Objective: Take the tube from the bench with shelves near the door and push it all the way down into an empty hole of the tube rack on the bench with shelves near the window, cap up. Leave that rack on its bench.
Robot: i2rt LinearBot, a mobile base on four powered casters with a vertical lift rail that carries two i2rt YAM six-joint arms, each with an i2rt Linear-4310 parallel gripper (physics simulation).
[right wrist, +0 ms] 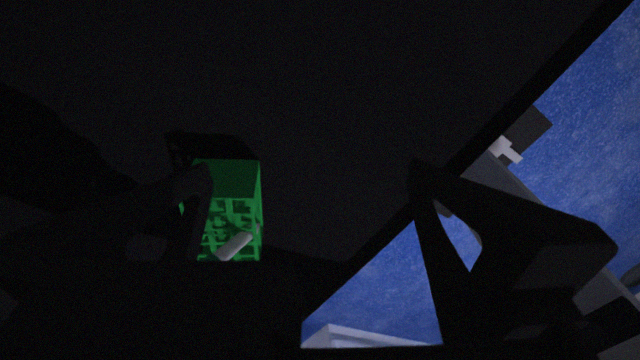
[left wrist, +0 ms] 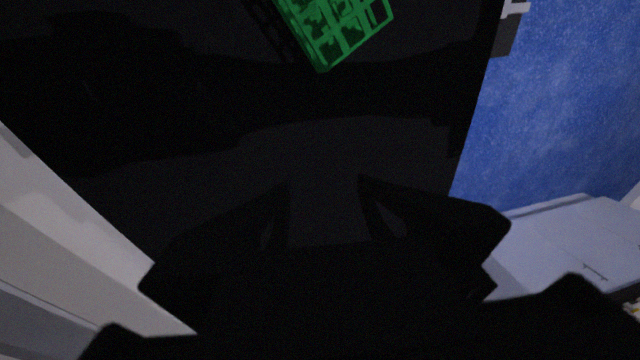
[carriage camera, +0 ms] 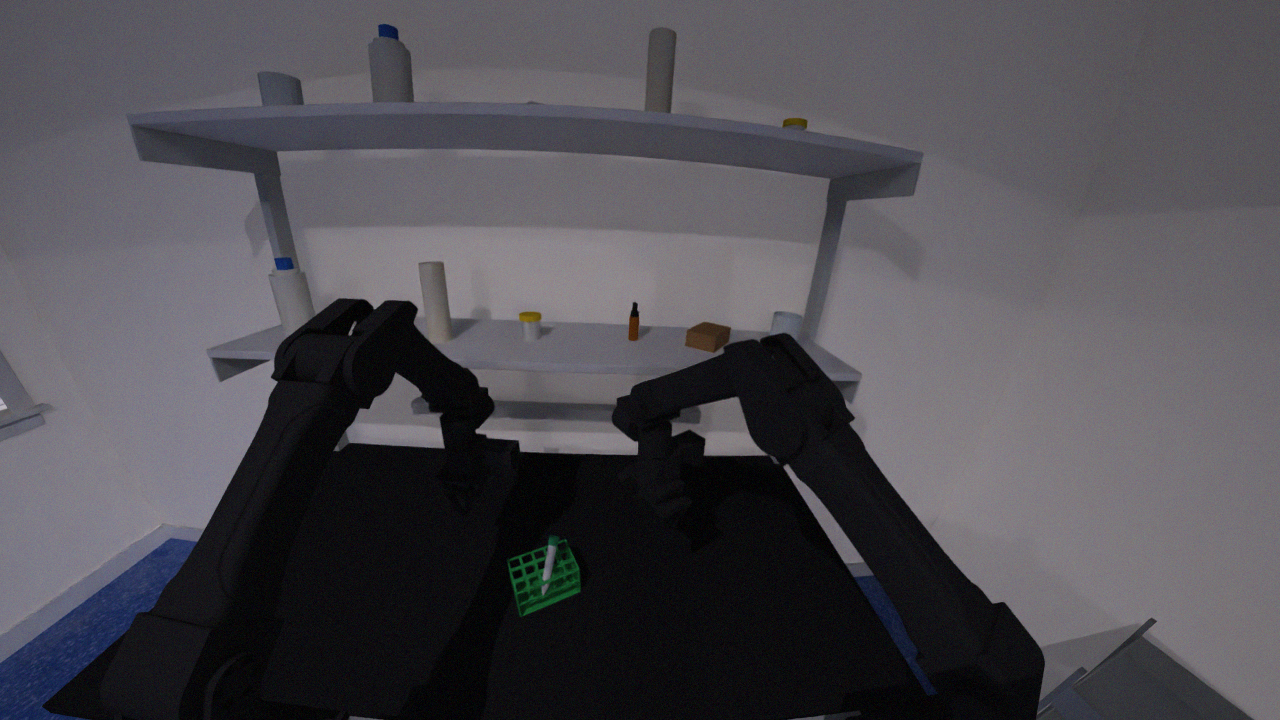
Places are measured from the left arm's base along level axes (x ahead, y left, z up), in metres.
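Pixels of known places: left gripper, fingertip midpoint: (left wrist: 323,185) (carriage camera: 471,506); right gripper, fingertip midpoint: (right wrist: 308,171) (carriage camera: 652,517).
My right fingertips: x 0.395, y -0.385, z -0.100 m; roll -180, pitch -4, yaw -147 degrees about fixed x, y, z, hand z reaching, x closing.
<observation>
Behind a point stands the place of what it marks.
The green tube rack (carriage camera: 547,603) {x 0.346, y -0.180, z -0.308 m} (left wrist: 325,66) {x 0.392, y -0.097, z -0.233 m} (right wrist: 235,177) {x 0.398, y -0.234, z -0.271 m} stands on the black bench top (carriage camera: 698,626) {x 0.300, y -0.489, z -0.311 m}. The tube (carriage camera: 548,564) {x 0.365, y -0.186, z -0.206 m} (right wrist: 234,246) {x 0.373, y -0.195, z -0.203 m} has a white body and a green cap (carriage camera: 553,540) {x 0.387, y -0.194, z -0.162 m}. It leans in the rack, cap up; its body shows through the grid, and I cannot tell how deep its lower end sits. The tube does not show in the left wrist view. My left gripper (carriage camera: 462,503) {x 0.424, y -0.023, z -0.119 m} (left wrist: 323,185) {x 0.424, y -0.023, z -0.119 m} is partly open and empty, above the bench behind the rack. My right gripper (carriage camera: 693,530) (right wrist: 308,171) {x 0.395, y -0.385, z -0.100 m} is wide open and empty, to the right of the rack in the carriage view.
Behind the bench, a lower shelf (carriage camera: 572,344) {x 0.672, y -0.199, z 0.146 m} holds bottles, a yellow-lidded jar (carriage camera: 530,325) {x 0.684, y -0.100, z 0.185 m}, an orange bottle (carriage camera: 633,324) {x 0.720, y -0.341, z 0.188 m} and a brown box (carriage camera: 708,336) {x 0.667, y -0.517, z 0.183 m}. An upper shelf (carriage camera: 528,125) {x 0.614, y -0.126, z 0.584 m} hangs above. A window sill (carriage camera: 22,418) {x 0.770, y 1.943, z -0.268 m} shows at the far left.
</observation>
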